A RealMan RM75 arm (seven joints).
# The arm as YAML. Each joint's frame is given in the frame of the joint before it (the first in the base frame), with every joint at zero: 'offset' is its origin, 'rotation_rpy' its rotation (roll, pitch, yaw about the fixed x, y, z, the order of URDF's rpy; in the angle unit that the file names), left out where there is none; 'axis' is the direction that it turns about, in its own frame. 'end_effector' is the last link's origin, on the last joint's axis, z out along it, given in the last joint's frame.
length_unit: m
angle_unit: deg
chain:
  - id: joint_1
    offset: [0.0, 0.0, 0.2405]
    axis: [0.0, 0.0, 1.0]
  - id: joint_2
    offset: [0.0, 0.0, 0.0]
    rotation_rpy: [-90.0, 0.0, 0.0]
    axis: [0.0, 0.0, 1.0]
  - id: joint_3
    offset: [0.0, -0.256, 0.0]
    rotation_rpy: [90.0, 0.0, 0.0]
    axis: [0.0, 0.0, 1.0]
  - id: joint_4
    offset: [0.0, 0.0, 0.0]
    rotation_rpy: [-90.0, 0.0, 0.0]
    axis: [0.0, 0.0, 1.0]
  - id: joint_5
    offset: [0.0, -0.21, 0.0]
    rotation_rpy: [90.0, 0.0, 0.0]
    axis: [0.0, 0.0, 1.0]
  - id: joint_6
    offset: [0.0, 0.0, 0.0]
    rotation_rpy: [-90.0, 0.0, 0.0]
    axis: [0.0, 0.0, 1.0]
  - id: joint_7
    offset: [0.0, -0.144, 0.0]
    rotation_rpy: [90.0, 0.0, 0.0]
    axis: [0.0, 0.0, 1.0]
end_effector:
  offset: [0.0, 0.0, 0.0]
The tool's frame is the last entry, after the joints.
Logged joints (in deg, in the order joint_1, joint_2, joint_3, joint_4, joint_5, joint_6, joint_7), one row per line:
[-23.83, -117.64, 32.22, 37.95, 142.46, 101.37, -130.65]
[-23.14, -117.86, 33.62, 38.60, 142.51, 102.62, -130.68]
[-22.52, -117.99, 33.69, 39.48, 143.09, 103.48, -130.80]
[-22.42, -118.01, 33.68, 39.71, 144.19, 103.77, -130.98]
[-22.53, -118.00, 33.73, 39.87, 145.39, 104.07, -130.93]
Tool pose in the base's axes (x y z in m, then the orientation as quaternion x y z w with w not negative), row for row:
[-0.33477, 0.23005, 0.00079, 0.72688, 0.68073, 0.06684, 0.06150]
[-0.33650, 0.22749, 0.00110, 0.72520, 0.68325, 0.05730, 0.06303]
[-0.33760, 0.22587, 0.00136, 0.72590, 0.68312, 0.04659, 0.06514]
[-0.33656, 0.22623, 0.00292, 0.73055, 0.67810, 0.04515, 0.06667]
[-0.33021, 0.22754, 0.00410, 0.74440, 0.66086, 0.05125, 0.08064]
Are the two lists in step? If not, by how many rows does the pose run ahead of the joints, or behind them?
The pose runs 2 rows ahead of the joints: the pose in row i belongs to the joints in row i + 2.
